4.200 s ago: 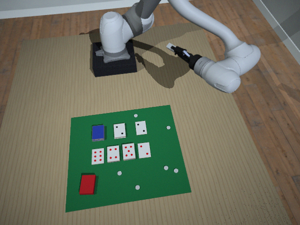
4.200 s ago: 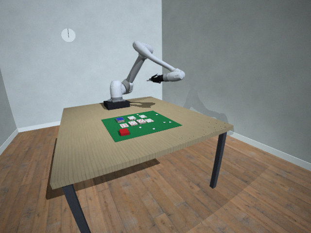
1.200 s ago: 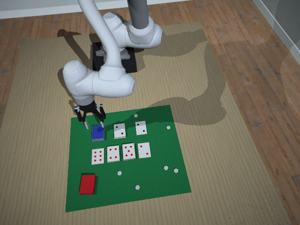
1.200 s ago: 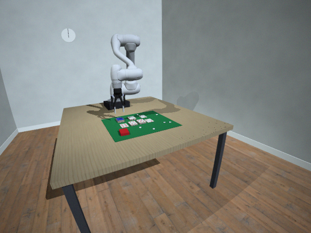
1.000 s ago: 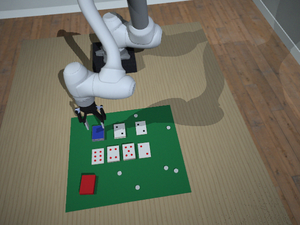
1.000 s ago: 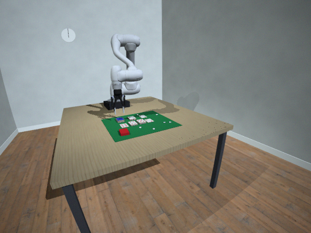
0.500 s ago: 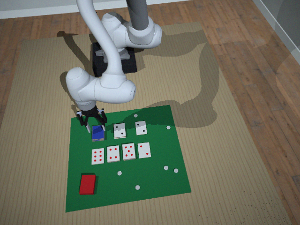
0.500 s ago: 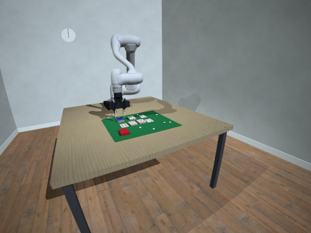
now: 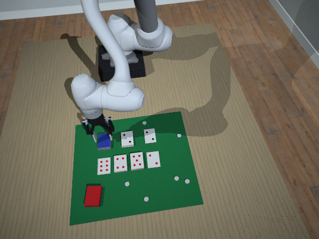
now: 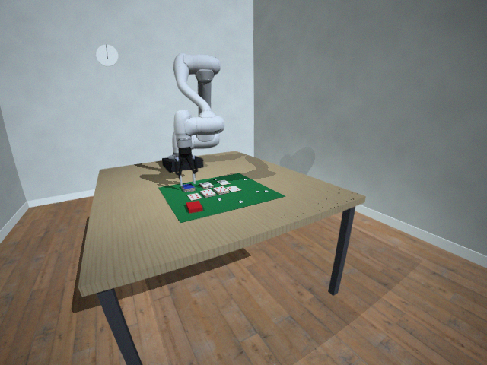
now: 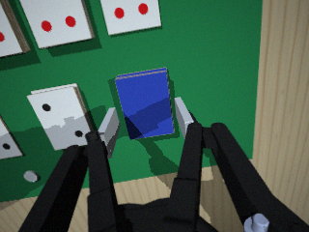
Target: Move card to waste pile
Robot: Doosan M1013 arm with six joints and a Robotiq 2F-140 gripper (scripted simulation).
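Now: the black-pip card 240 mm to the left of my hand, 60 mm below it and 30 mm ahead of it. Round my hand: red block (280 mm ahead, 90 mm to the right, 50 mm below).
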